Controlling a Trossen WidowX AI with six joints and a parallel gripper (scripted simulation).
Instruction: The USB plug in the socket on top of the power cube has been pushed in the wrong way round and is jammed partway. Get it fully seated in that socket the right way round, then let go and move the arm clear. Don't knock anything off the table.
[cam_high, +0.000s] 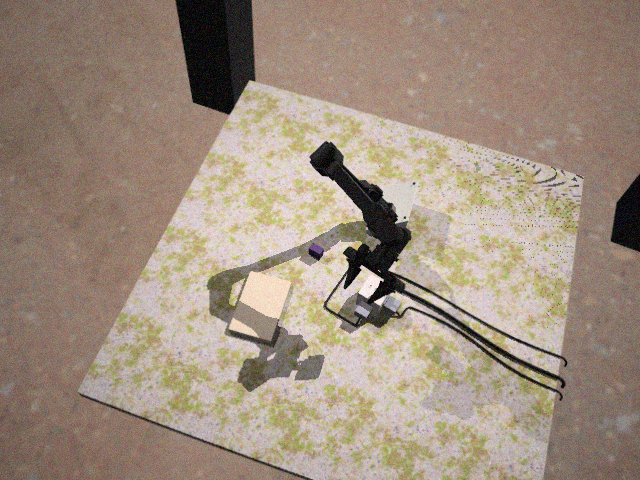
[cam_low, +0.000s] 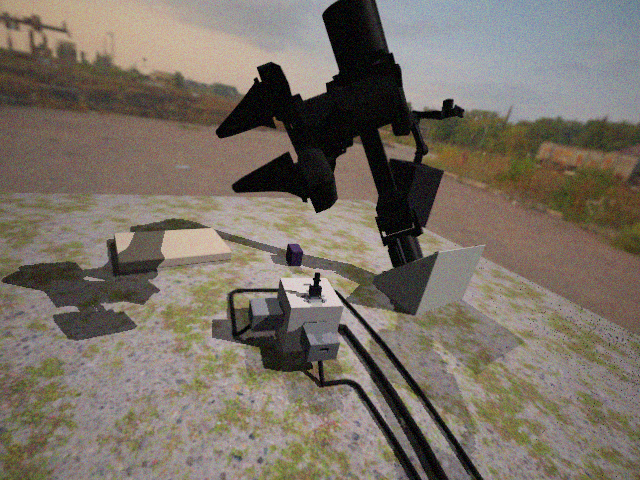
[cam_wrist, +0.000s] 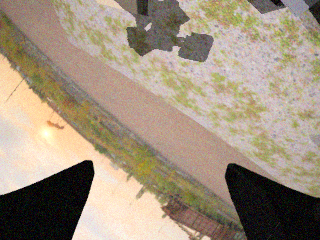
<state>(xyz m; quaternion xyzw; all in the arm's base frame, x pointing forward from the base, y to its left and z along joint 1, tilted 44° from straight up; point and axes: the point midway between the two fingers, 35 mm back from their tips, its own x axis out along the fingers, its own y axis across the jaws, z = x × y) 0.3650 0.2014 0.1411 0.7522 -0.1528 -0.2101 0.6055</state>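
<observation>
The small dark USB plug is 15 cm below my gripper tip, 13 cm behind it and 5 cm to the left of it. From my gripper tip the other things lie so: small purple block: 23 cm below, 21 cm behind, 19 cm to the right; tan flat board: 27 cm to the right, 24 cm below, 3 cm ahead.
</observation>
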